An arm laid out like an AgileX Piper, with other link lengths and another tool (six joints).
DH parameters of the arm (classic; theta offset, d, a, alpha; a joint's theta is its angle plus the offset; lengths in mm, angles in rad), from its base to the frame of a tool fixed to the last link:
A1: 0 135.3 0 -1.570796
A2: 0.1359 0 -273.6 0
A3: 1.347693 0 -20.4 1.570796
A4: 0 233.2 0 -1.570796
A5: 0 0 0 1.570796
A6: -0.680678 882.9 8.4 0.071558
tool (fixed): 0 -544.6 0 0
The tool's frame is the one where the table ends.
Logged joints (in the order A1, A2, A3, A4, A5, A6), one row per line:
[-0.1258 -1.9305 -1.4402 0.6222 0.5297 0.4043]
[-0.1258 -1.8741 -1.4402 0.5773 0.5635 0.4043]
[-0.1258 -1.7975 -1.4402 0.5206 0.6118 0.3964]
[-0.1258 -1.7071 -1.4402 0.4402 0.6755 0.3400]
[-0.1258 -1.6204 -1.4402 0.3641 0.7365 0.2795]
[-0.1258 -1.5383 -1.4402 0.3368 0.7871 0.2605]
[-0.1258 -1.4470 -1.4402 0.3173 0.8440 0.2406]
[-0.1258 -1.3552 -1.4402 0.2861 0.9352 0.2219]
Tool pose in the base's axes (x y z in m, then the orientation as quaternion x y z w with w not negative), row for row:
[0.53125 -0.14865 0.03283 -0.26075 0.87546 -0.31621 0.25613]
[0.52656 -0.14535 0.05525 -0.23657 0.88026 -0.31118 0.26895]
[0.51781 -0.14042 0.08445 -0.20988 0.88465 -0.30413 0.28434]
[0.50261 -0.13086 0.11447 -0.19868 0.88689 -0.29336 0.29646]
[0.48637 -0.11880 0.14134 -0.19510 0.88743 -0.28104 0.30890]
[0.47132 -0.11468 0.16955 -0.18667 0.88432 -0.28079 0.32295]
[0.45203 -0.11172 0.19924 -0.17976 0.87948 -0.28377 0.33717]
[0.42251 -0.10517 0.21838 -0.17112 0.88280 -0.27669 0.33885]
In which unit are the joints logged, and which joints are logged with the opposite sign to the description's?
The joints are logged in radians. Opposite sign: A2, A4.
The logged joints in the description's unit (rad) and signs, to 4 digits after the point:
[-0.1258 1.9305 -1.4402 -0.6222 0.5297 0.4043]
[-0.1258 1.8741 -1.4402 -0.5773 0.5635 0.4043]
[-0.1258 1.7975 -1.4402 -0.5206 0.6118 0.3964]
[-0.1258 1.7071 -1.4402 -0.4402 0.6755 0.3400]
[-0.1258 1.6204 -1.4402 -0.3641 0.7365 0.2795]
[-0.1258 1.5383 -1.4402 -0.3368 0.7871 0.2605]
[-0.1258 1.4470 -1.4402 -0.3173 0.8440 0.2406]
[-0.1258 1.3552 -1.4402 -0.2861 0.9352 0.2219]

